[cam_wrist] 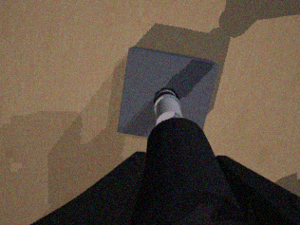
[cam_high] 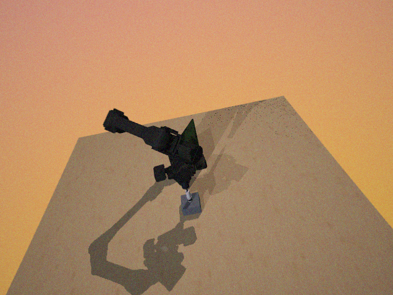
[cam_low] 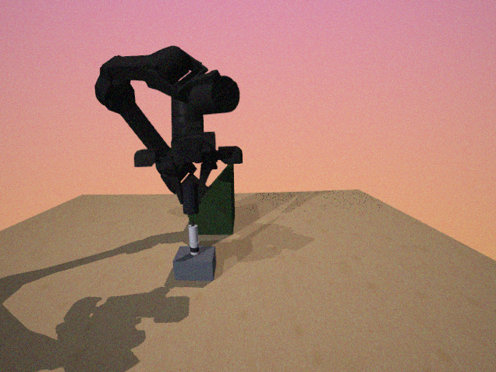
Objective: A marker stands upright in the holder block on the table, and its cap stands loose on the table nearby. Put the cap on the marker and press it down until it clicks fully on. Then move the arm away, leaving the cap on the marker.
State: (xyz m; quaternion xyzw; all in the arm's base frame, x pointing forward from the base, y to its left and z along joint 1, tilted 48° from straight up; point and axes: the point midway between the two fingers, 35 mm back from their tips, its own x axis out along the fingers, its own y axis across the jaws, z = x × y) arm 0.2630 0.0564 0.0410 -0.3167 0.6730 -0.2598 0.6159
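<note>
Right now the holder block is 12 cm below my gripper tip. The rest, counted from my gripper tip: marker cap: 1 cm above.
</note>
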